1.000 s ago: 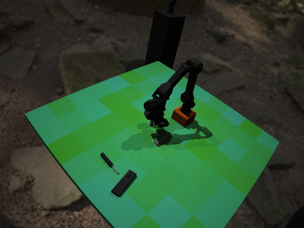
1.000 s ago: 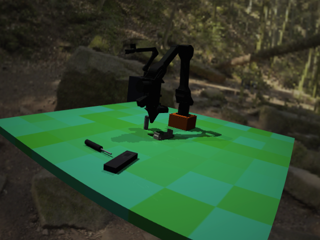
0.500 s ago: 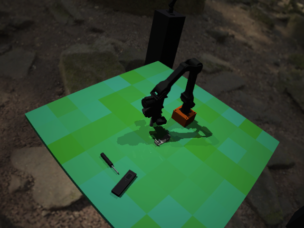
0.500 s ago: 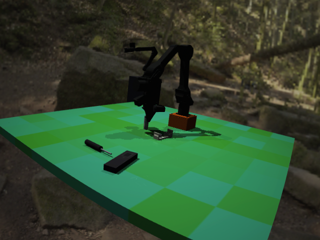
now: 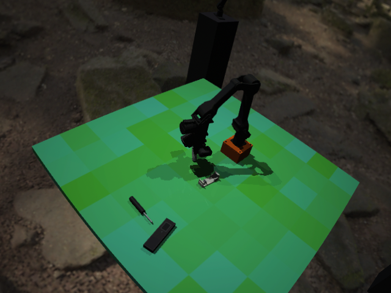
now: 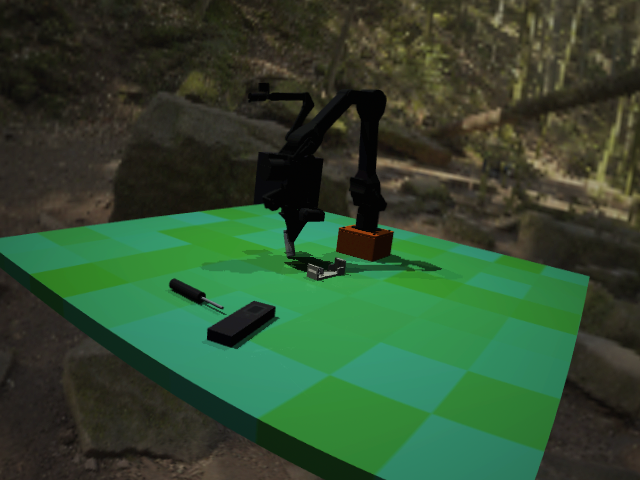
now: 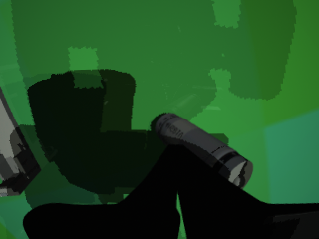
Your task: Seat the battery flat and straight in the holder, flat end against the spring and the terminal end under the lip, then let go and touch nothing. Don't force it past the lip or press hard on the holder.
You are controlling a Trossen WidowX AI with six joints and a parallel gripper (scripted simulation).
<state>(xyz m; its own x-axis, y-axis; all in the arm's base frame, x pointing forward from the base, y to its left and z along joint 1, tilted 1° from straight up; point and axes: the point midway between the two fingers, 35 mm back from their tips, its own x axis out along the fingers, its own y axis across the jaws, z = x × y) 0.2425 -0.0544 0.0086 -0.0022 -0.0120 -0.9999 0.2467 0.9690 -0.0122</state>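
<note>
The battery is 1 cm to the right of my gripper tip and 1 cm below it. Also, from my gripper tip: black screwdriver 39 cm ahead, 14 cm to the left, 3 cm below; then black remote-like box 39 cm ahead, 28 cm to the left, 3 cm below.
</note>
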